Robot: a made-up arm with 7 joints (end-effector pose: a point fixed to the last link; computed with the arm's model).
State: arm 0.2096 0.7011 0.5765 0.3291 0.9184 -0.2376 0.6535
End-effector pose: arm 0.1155 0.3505 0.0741 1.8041 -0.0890 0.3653
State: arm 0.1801 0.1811 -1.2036 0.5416 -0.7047 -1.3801 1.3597
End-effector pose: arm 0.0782 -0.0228 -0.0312 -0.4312 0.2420 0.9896
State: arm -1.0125 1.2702 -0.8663 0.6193 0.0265 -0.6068 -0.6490
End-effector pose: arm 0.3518 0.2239 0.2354 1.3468 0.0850 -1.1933
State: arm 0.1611 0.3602 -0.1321 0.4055 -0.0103 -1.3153 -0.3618
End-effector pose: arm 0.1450 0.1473 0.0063 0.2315 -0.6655 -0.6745
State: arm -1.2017 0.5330 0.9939 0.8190 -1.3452 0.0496 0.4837
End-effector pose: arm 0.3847 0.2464 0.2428 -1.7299 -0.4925 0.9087
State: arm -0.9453 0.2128 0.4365 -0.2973 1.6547 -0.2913 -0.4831
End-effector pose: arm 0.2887 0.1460 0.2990 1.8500 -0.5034 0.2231
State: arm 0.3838 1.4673 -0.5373 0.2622 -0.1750 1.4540 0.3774
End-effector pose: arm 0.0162 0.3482 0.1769 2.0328 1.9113 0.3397
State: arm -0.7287 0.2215 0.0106 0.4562 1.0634 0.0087 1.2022
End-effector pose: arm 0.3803 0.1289 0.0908 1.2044 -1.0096 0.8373
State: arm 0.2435 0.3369 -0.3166 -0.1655 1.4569 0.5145 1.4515
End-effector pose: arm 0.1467 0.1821 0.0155 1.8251 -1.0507 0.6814
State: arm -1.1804 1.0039 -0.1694 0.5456 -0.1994 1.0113 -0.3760
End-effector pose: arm 0.3177 0.2643 0.2484 0.4074 0.3982 0.1272
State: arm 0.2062 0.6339 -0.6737 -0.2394 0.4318 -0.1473 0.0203
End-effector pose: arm 0.1149 0.0918 -0.0021 0.5819 -0.1056 -0.9700
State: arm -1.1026 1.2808 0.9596 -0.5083 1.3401 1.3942 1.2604
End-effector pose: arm 0.0259 0.2669 0.3321 0.0873 0.2738 -2.4648
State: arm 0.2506 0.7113 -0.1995 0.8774 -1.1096 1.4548 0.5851
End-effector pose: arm -0.0715 0.1942 0.0113 0.0815 2.4882 0.6905
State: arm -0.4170 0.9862 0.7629 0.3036 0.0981 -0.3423 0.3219
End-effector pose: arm 0.2317 0.3358 0.2659 1.0004 -0.9200 0.8415
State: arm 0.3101 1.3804 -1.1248 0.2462 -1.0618 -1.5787 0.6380
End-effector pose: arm 0.0967 0.2175 0.0577 0.1456 -0.1479 0.2705
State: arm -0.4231 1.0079 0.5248 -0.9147 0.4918 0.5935 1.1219
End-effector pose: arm 0.1849 0.2005 0.3338 0.9318 -1.7367 1.5396
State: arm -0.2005 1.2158 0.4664 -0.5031 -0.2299 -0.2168 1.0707
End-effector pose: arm 0.2358 0.1683 0.3025 0.5586 -1.5525 0.6841
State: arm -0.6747 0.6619 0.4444 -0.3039 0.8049 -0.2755 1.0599
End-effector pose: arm 0.2768 0.1931 0.3058 1.0067 -1.8713 1.1767
